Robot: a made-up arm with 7 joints.
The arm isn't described. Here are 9 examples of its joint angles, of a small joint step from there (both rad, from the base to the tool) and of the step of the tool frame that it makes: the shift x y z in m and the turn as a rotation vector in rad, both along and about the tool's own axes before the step.
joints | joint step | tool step
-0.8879 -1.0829 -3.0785 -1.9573 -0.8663 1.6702 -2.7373 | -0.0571 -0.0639 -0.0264 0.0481 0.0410 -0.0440 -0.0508 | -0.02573 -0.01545 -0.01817 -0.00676 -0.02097 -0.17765
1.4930 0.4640 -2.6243 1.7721 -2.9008 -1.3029 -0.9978 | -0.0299 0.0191 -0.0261 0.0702 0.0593 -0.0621 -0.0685 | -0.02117 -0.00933 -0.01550 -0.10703 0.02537 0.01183
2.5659 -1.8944 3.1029 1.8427 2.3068 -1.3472 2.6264 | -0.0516 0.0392 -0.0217 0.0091 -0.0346 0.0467 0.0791 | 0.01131 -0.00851 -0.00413 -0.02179 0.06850 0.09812
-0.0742 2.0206 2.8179 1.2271 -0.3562 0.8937 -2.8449 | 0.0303 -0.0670 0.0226 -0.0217 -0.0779 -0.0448 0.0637 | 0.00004 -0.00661 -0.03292 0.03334 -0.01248 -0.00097
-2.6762 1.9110 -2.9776 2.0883 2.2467 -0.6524 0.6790 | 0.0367 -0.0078 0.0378 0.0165 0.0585 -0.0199 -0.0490 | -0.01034 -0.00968 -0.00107 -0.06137 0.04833 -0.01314
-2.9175 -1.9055 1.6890 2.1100 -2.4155 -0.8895 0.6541 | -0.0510 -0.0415 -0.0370 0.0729 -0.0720 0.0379 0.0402 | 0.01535 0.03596 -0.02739 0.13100 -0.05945 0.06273
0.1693 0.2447 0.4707 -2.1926 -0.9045 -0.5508 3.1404 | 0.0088 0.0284 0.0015 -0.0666 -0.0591 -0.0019 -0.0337 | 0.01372 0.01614 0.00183 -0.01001 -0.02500 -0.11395
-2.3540 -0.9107 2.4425 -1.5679 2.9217 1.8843 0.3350 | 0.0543 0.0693 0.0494 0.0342 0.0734 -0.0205 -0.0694 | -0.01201 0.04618 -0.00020 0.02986 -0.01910 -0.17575
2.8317 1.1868 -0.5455 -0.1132 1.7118 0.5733 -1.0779 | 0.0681 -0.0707 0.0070 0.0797 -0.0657 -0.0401 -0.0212 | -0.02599 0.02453 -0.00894 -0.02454 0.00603 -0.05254
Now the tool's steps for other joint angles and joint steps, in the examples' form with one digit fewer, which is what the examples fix.
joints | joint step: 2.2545 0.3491 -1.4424 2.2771 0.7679 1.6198 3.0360 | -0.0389 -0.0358 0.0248 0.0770 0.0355 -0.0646 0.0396
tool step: -0.0009 0.0154 -0.0147 -0.0721 0.0006 0.0865
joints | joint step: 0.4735 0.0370 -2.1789 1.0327 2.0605 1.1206 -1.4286 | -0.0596 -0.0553 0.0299 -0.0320 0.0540 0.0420 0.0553
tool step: -0.0216 -0.0183 0.0242 0.0131 0.0794 0.0647
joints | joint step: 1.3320 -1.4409 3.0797 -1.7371 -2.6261 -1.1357 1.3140 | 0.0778 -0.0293 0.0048 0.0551 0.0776 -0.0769 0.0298
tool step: -0.0258 0.0287 -0.0230 0.0996 0.1458 0.1472
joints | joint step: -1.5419 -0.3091 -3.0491 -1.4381 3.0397 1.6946 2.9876 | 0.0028 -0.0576 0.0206 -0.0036 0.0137 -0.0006 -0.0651
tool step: -0.0148 -0.0109 0.0189 0.0012 -0.0572 -0.0849
